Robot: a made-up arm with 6 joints.
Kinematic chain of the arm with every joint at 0, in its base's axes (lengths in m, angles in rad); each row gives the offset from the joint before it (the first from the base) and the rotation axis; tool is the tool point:
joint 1: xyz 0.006 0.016 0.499 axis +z
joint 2: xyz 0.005 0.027 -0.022 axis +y
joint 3: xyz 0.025 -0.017 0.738 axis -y
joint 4: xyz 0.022 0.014 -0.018 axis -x
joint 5: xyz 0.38 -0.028 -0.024 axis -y
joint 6: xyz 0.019 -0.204 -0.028 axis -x
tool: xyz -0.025 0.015 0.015
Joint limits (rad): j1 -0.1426..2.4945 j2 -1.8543..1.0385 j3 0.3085..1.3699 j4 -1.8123..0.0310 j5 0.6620..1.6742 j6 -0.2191..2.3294
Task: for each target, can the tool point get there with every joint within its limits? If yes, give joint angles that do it. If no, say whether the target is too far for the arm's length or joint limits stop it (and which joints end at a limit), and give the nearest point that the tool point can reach.
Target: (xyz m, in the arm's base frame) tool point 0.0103 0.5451 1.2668
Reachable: yes | joints 1.5537 0.0311 0.6501 -1.3301 1.4183 0.2743
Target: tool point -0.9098 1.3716 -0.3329
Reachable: no: too far | nearest point -0.5467 0.8341 0.4353 | short by 1.005 m
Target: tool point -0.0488 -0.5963 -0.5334
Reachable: no: joint limits stop it (at a limit: joint 2, joint 3, joint 4, joint 5, joint 6) | nearest point -0.0958 -1.1217 0.3005 | short by 0.987 m
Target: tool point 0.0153 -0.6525 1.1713
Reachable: yes | joints 1.5866 -1.3211 0.6686 -1.2980 1.3907 0.9138
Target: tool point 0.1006 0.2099 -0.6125
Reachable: no: joint limits stop it (at a limit: joint 2, joint 3, joint 6) | nearest point 0.3577 0.7368 0.3507 | short by 1.128 m
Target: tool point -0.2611 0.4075 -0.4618
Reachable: no: joint limits stop it (at a limit: joint 2, joint 3, joint 6) | nearest point -0.4533 0.6892 0.3440 | short by 0.875 m
